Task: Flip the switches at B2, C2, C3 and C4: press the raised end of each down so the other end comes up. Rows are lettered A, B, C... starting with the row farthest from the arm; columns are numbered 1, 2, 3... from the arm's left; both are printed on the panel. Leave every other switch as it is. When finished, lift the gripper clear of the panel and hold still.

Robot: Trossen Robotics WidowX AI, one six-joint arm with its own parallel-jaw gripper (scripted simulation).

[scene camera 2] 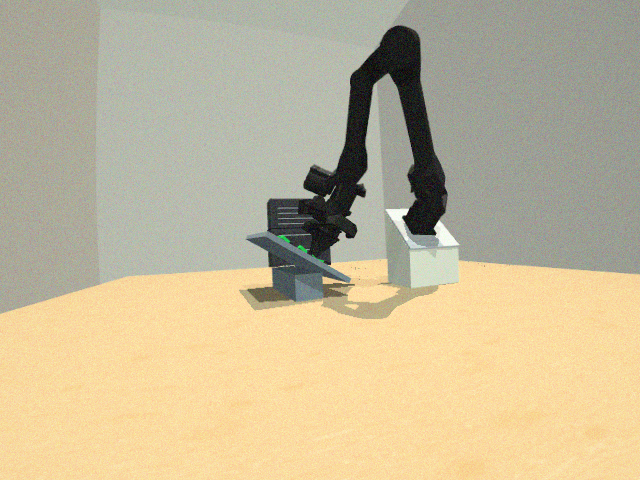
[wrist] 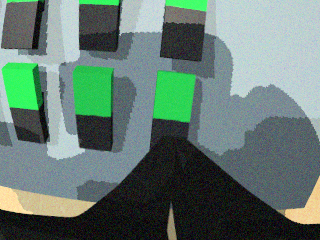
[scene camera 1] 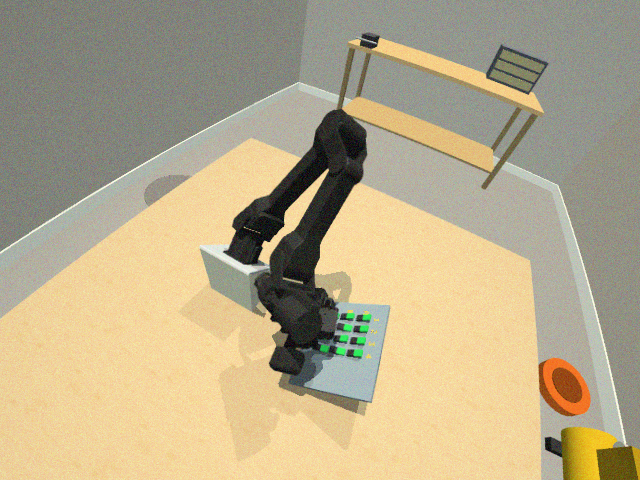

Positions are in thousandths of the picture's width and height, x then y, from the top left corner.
Scene:
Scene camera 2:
my gripper: 485, 541
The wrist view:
my gripper: 536, 615
switch C4: 542, 423
switch C2: 95, 523
switch C3: 292, 365
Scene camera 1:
my gripper: 495, 722

